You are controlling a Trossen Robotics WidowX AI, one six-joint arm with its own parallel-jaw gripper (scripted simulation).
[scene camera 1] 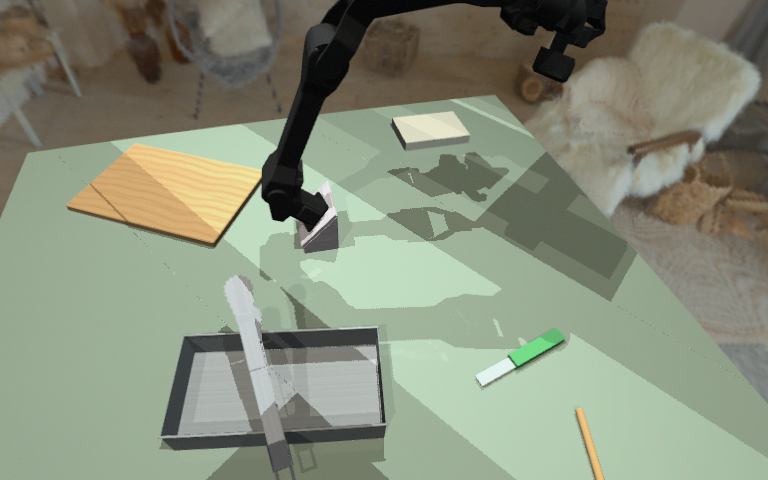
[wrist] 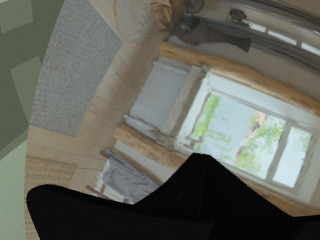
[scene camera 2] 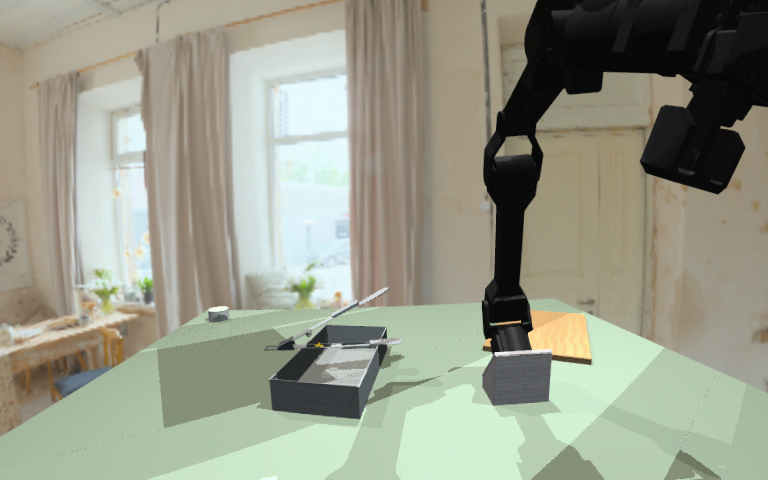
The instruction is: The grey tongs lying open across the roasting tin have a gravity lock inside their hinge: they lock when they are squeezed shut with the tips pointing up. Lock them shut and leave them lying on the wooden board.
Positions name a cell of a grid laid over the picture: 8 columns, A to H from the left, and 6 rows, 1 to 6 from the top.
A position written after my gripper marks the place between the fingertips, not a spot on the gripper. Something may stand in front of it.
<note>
My gripper (scene camera 1: G1) is shut, with nothing in its grasp. Also in view: a cream block (scene camera 1: E2), a wooden board (scene camera 1: B3) and a dark roasting tin (scene camera 1: D5).
My gripper shows as well in the wrist view (wrist: E5). The wooden board also shows in scene camera 2 (scene camera 2: F5). The dark roasting tin also shows in scene camera 2 (scene camera 2: D5). The wrist view misses the cream block: it is out of frame. Scene camera 2 misses the cream block: it is out of frame.
</note>
